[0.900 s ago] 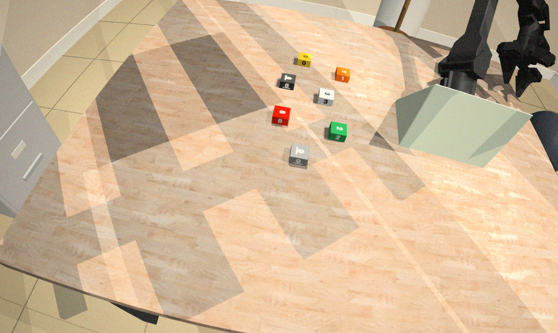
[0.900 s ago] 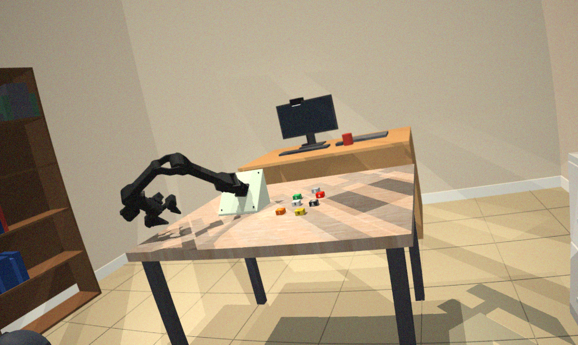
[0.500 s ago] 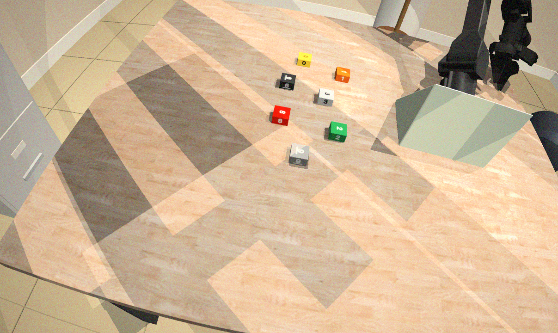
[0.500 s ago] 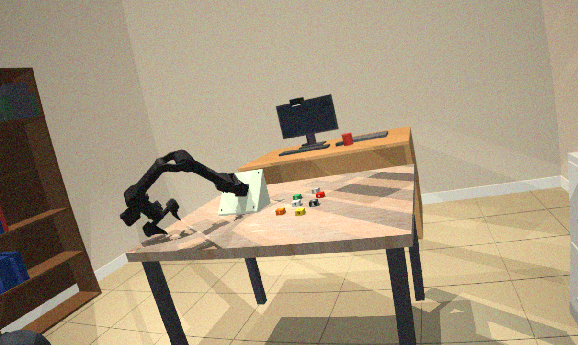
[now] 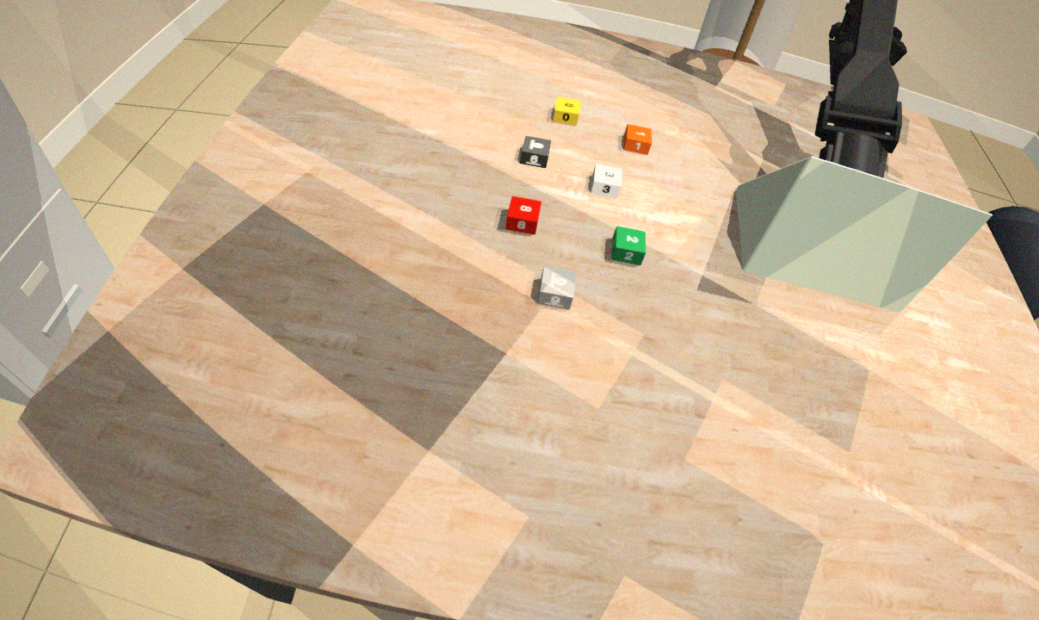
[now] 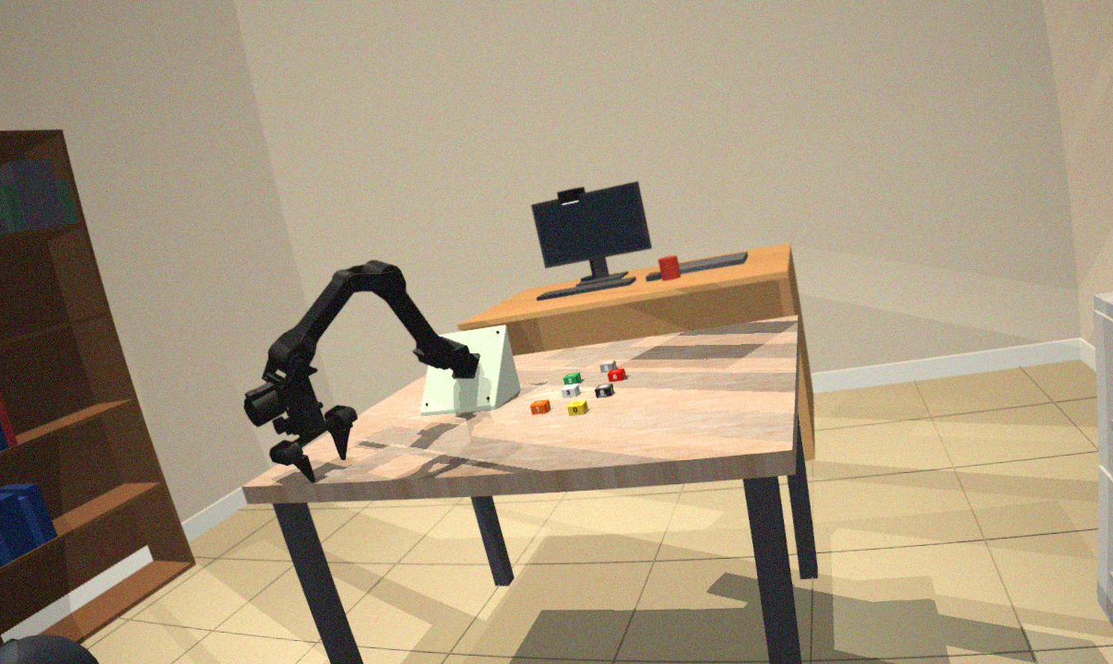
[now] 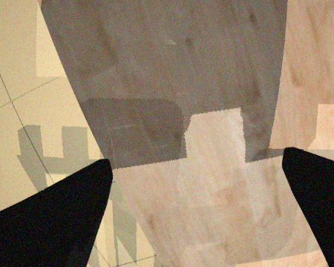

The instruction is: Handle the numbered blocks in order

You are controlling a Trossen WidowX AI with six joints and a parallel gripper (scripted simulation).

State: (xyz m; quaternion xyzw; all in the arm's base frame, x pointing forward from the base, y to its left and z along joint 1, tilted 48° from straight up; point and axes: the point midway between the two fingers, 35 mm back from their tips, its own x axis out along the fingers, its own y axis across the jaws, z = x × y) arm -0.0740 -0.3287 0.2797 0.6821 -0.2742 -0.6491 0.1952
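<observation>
Now: the yellow block 42 cm ahead of my gripper tip and 31 cm to the left of it. Round my gripper tip: black block: 43 cm ahead, 41 cm to the left; white block: 34 cm ahead, 43 cm to the left; orange block: 32 cm ahead, 33 cm to the left.
</observation>
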